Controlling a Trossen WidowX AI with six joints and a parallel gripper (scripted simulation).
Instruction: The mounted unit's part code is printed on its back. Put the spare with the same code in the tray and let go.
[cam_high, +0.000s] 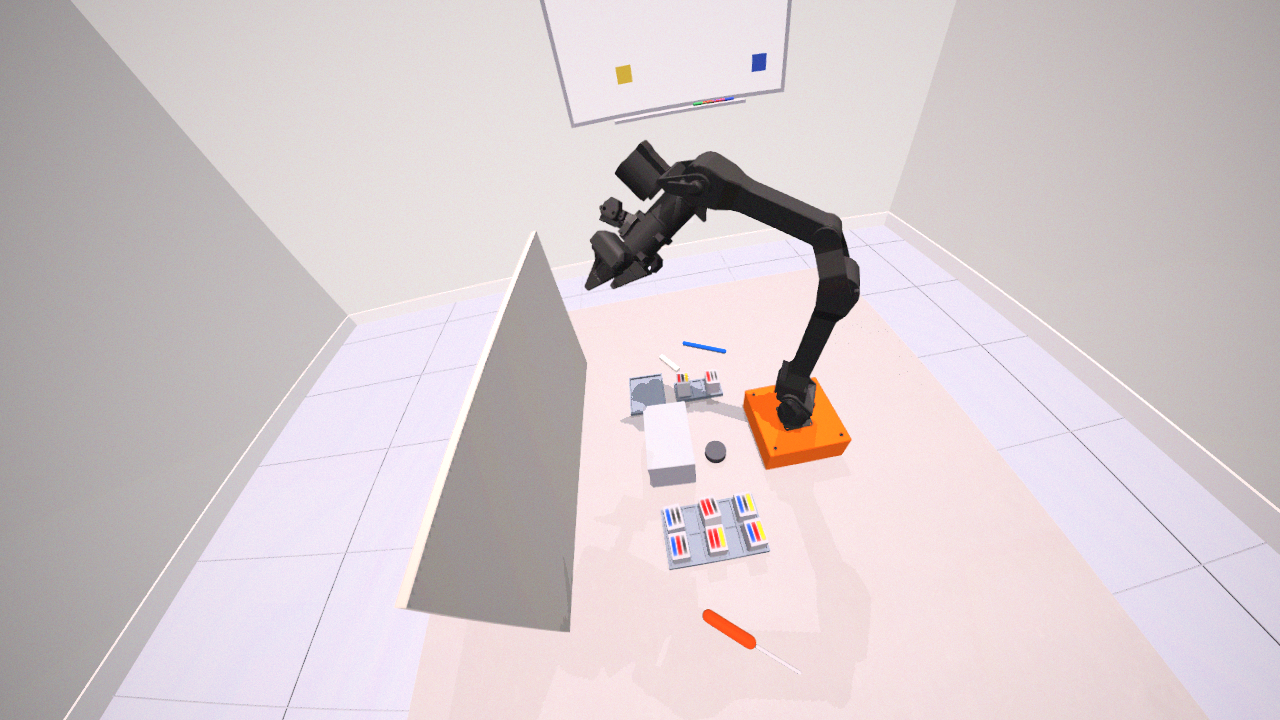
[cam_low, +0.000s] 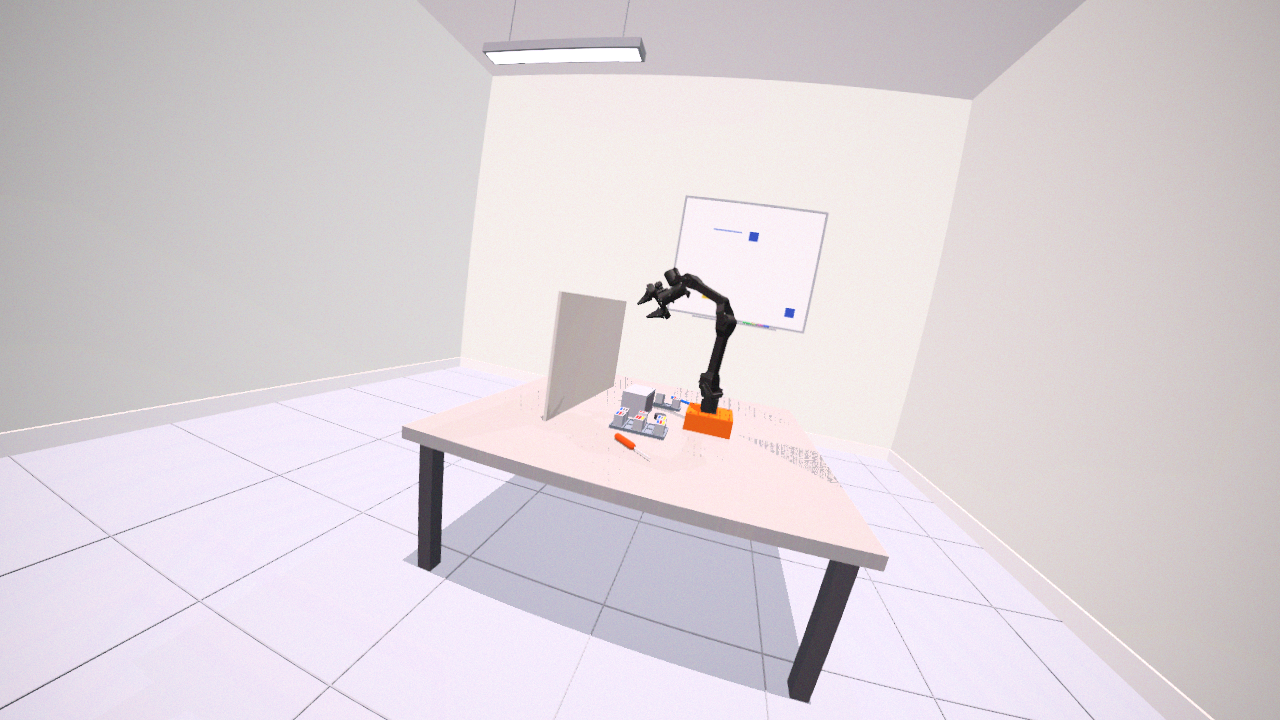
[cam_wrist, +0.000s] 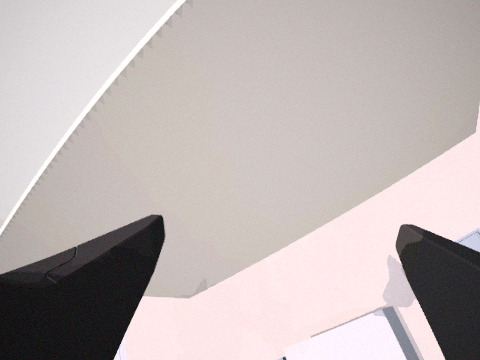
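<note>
Right now my gripper tip is 370 mm above the grey spare block, 280 mm to the right of it and 130 mm past it. From my gripper tip the other things lie so: grey panel (190 mm below, 160 mm ahead, 110 mm to the left); grey tray (420 mm below, 70 mm to the right, 40 mm behind); white mounted unit (370 mm below, 130 mm to the left, 70 mm behind).
</note>
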